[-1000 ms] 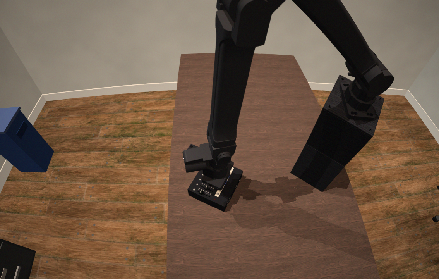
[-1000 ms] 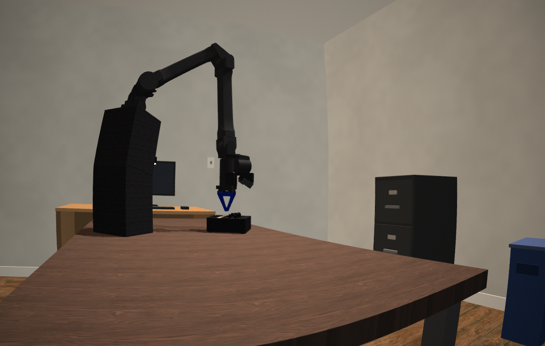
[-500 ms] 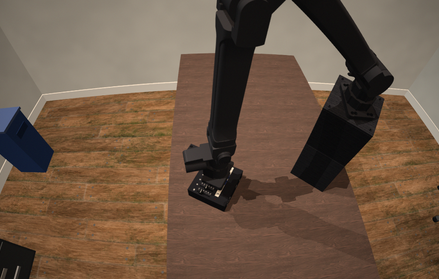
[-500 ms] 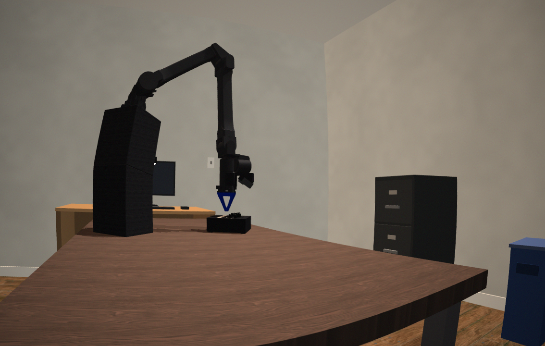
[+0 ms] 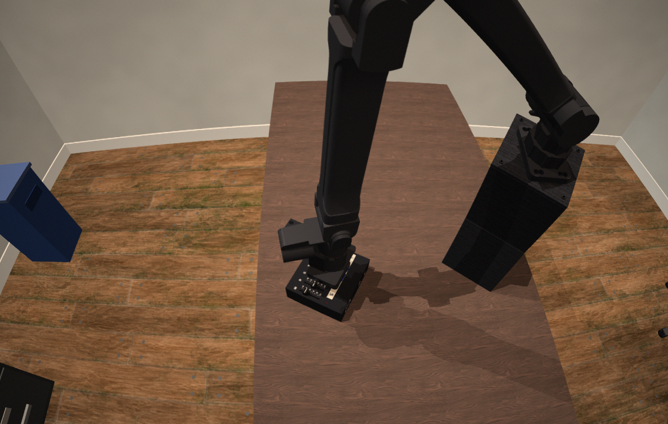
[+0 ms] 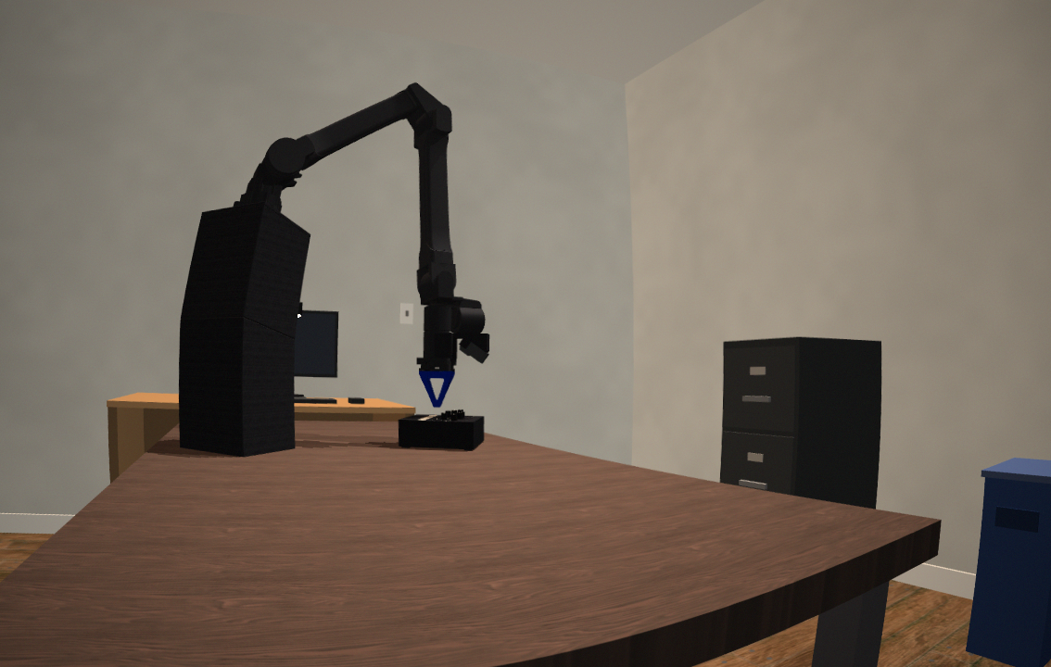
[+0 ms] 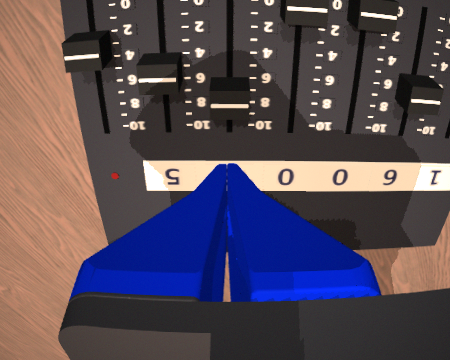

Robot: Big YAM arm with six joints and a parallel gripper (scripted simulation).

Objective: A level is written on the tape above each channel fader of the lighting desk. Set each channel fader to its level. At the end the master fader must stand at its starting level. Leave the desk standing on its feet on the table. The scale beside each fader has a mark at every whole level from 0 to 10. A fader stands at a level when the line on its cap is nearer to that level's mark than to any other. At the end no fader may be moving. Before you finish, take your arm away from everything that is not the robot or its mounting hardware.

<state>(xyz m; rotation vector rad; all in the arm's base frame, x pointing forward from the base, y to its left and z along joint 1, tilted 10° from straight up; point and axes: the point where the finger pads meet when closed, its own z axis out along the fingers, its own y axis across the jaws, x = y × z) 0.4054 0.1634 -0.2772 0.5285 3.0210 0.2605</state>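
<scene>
My hand is 20 mm short of the fader 5, 10 mm to the left of it and 20 mm above it. Also, from my hand: fader 4: 40 mm ahead, 40 mm to the right, 20 mm below; fader 6: 40 mm ahead, 10 mm to the left, 20 mm below; master fader: 50 mm ahead, 30 mm to the left, 20 mm below.
</scene>
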